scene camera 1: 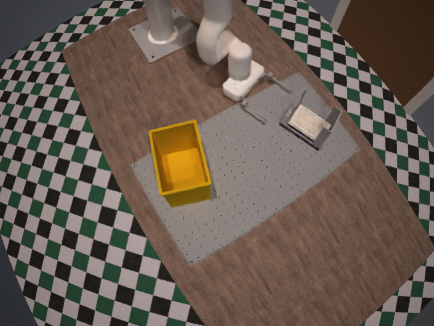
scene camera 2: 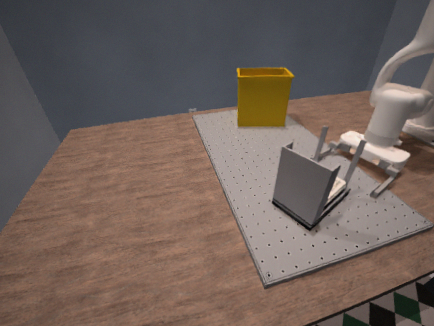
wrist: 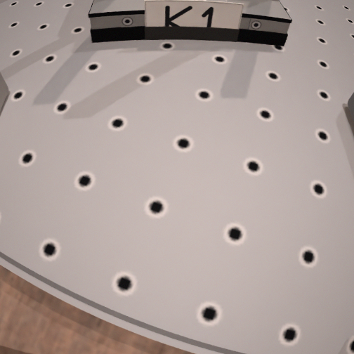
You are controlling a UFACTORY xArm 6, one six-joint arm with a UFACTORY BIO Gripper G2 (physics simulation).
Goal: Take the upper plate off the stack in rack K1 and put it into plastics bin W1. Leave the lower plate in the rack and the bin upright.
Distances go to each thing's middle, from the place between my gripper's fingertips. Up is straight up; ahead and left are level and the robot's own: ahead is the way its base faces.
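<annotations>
I consider the white plate [scene camera 1: 304, 120] and find my hand 30 mm below it, 110 mm short of it and 60 mm to the right of it. The plastics bin W1 [scene camera 1: 182, 173] is 100 mm ahead of my hand, 380 mm to the right of it and 80 mm above it.
</annotations>
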